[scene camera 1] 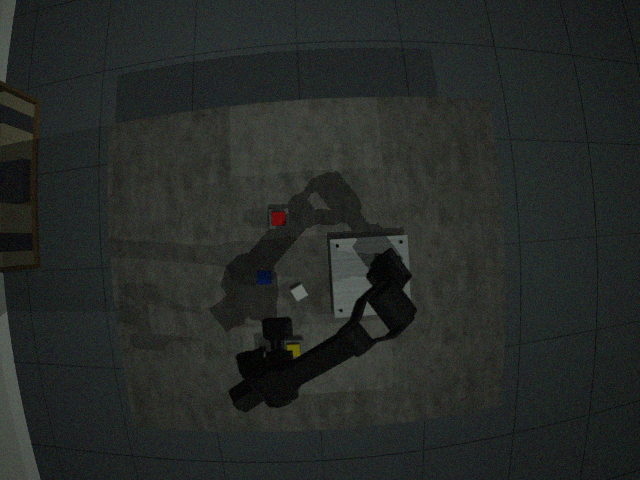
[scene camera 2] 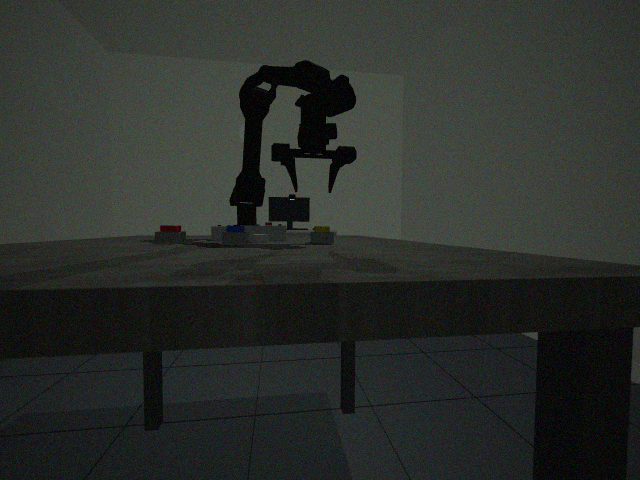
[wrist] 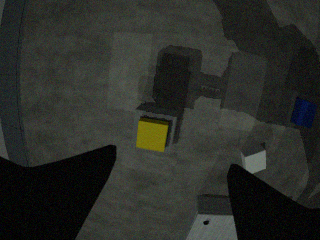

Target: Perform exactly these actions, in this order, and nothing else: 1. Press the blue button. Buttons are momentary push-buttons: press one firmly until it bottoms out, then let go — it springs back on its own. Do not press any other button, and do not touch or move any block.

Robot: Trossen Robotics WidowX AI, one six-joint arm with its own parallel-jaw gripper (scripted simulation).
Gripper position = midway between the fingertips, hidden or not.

The gripper (scene camera 2: 313,192) is open, with nothing in its grasp. Also in view: a yellow button (wrist: 152,133).
The gripper shows as well in scene camera 1 (scene camera 1: 283,350) and in the wrist view (wrist: 173,162).
